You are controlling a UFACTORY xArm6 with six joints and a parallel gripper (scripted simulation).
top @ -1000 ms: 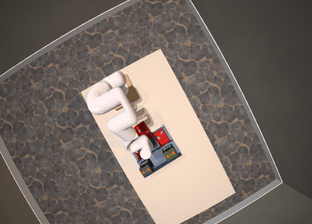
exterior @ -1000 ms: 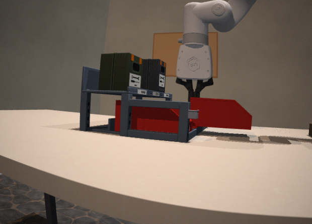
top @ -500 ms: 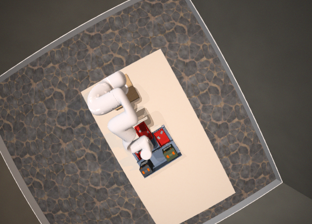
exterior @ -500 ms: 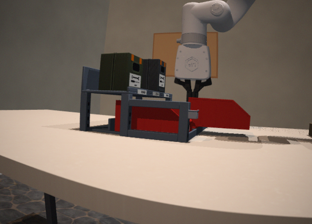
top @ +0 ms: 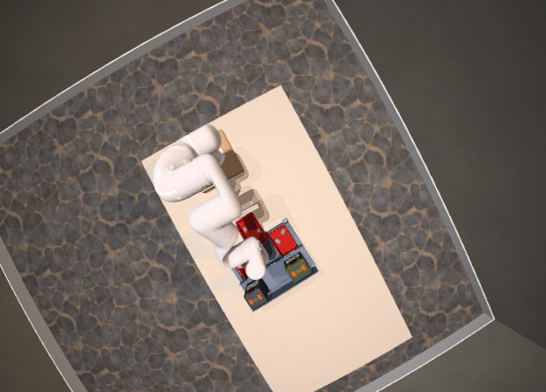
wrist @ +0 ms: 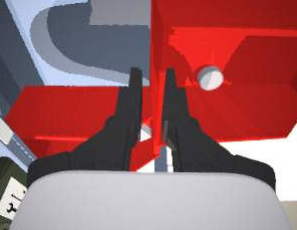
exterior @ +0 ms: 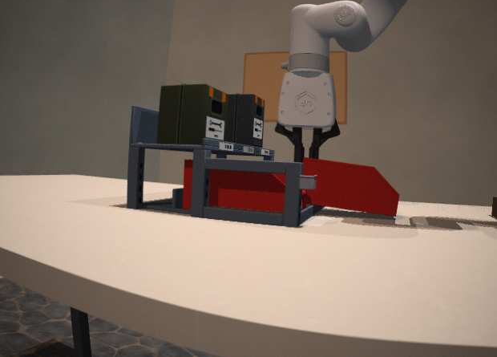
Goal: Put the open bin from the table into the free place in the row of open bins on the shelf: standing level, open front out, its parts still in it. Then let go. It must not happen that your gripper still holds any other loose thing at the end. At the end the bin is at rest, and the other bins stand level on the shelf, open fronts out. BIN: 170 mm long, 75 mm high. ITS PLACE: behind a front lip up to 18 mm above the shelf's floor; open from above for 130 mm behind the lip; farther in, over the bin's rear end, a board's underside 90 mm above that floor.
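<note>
My hand is 11 cm short of the shelf, 2 cm to the left of it and 9 cm above it. From my hand the other things lie so: black box 15 cm ahead, 14 cm to the right, 7 cm above; then green box 18 cm ahead, 9 cm to the left, 6 cm above.
</note>
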